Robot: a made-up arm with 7 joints. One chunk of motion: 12 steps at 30 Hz.
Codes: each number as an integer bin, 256 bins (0 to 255) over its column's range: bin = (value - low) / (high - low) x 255, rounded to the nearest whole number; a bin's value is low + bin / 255 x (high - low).
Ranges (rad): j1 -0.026..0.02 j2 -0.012..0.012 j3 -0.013..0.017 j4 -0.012..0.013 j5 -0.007..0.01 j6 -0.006..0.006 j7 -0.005..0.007
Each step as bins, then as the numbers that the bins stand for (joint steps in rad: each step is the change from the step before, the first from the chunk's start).
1 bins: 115 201 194 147 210 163 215
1 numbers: -0.00525 0.00692 0.00982 0.00241 0.00700 0.00167 0.00512
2 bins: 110 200 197 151 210 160 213
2 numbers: -0.00616 0.00682 0.01018 0.00280 0.00700 0.00153 0.00502
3 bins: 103 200 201 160 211 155 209
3 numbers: -0.00742 0.00682 0.01065 0.00369 0.00707 0.00129 0.00484
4 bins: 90 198 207 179 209 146 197
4 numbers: -0.00976 0.00664 0.01135 0.00555 0.00693 0.00087 0.00427
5 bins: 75 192 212 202 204 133 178
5 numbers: -0.01247 0.00607 0.01194 0.00780 0.00660 0.00026 0.00338
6 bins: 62 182 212 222 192 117 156
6 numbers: -0.01482 0.00513 0.01194 0.00976 0.00580 -0.00049 0.00234
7 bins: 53 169 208 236 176 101 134
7 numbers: -0.01644 0.00391 0.01147 0.01114 0.00473 -0.00125 0.00131
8 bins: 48 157 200 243 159 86 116
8 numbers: -0.01734 0.00278 0.01053 0.01182 0.00360 -0.00195 0.00046
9 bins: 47 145 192 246 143 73 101
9 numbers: -0.01752 0.00165 0.00959 0.01212 0.00253 -0.00256 -0.00025
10 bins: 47 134 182 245 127 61 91
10 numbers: -0.01752 0.00061 0.00841 0.01202 0.00147 -0.00313 -0.00072
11 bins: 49 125 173 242 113 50 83
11 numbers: -0.01716 -0.00024 0.00735 0.01173 0.00053 -0.00365 -0.00109
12 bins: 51 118 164 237 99 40 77
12 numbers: -0.01680 -0.00089 0.00629 0.01124 -0.00040 -0.00412 -0.00138
